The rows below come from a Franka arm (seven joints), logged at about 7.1 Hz.
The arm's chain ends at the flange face. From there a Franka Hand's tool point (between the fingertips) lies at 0.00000 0.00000 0.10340 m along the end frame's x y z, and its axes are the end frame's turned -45 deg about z.
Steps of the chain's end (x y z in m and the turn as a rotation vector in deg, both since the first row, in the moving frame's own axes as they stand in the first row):
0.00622, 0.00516, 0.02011, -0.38, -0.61, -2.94
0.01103, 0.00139, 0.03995, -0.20, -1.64, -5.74
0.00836, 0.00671, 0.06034, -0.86, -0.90, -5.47
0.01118, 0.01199, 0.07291, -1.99, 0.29, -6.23
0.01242, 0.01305, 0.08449, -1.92, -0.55, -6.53
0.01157, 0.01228, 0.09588, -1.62, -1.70, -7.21
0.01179, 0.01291, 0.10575, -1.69, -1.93, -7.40
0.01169, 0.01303, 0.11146, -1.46, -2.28, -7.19
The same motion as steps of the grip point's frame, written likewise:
-0.00052, 0.00779, 0.02010, 0.16, -0.70, -2.94
0.00438, 0.00707, 0.03991, 1.02, -1.30, -5.74
-0.00108, 0.01071, 0.06032, 0.03, -1.24, -5.47
-0.00258, 0.01940, 0.07285, -1.61, -1.20, -6.23
-0.00349, 0.01993, 0.08443, -0.97, -1.75, -6.53
-0.00473, 0.01703, 0.09579, 0.06, -2.35, -7.21
-0.00542, 0.01746, 0.10565, 0.17, -2.56, -7.40
-0.00577, 0.01674, 0.11134, 0.58, -2.64, -7.19

